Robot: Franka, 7 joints.
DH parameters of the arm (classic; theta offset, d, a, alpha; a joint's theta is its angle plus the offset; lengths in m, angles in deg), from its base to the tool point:
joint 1: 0 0.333 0 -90
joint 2: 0 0 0 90
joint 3: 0 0.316 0.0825 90
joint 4: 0 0 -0.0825 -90
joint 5: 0 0.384 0 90
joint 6: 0 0 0.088 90
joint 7: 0 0.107 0 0
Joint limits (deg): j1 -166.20..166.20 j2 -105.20..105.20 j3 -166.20..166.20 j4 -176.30..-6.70 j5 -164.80..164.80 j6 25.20..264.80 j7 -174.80..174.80
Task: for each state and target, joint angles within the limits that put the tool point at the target. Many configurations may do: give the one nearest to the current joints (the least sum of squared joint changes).
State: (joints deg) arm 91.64 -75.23 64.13 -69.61 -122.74 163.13 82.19
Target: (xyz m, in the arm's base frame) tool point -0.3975 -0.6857 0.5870
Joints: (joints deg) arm 89.60 -80.46 67.48 -46.85 -120.62 152.39 82.19
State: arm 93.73 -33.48 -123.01 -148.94 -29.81 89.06 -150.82
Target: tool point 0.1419 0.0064 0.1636
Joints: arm 97.29 -36.89 -114.01 -164.60 -21.39 80.41 -150.82
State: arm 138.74 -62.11 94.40 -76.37 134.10 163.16 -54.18
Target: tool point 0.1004 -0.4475 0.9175
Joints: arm 161.52 -58.40 53.25 -70.35 130.32 178.20 -54.18
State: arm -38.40 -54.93 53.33 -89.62 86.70 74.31 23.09
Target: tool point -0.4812 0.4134 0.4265
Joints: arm 9.79 -72.50 77.48 -85.95 84.68 54.69 23.09
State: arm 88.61 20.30 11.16 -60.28 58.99 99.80 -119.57
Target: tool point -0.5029 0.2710 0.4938
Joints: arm 111.54 12.77 33.06 -98.89 51.70 78.97 -119.57
